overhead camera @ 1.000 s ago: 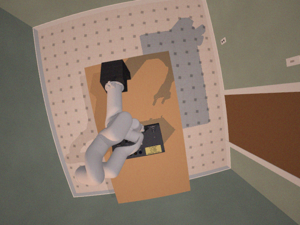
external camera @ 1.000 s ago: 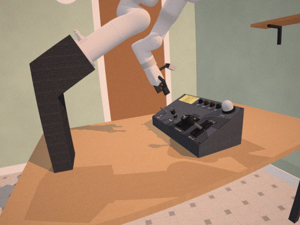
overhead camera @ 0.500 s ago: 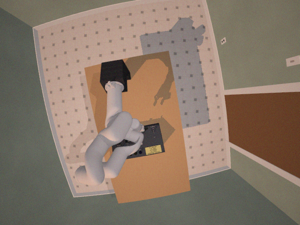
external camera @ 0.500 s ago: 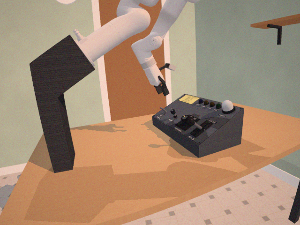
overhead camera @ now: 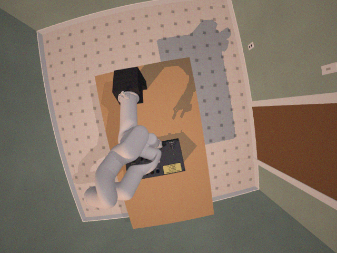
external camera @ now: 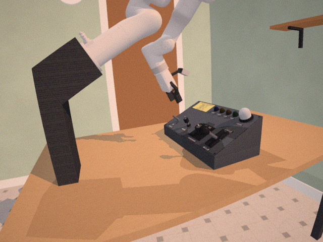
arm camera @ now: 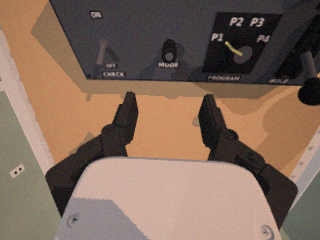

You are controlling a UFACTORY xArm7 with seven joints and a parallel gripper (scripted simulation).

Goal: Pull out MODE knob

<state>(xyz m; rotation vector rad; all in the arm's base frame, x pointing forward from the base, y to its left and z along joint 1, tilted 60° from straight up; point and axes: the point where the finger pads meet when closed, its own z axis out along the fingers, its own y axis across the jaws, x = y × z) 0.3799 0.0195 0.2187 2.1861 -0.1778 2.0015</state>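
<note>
Now: the black mode knob 60 mm ahead of my hand, 20 mm to the right of it and 130 mm below it. Round my hand: dark grey console: 70 mm ahead, 90 mm to the right, 160 mm below; then program dial: 20 mm ahead, 130 mm to the right, 130 mm below; then check toggle: 100 mm ahead, 90 mm to the left, 140 mm below.
</note>
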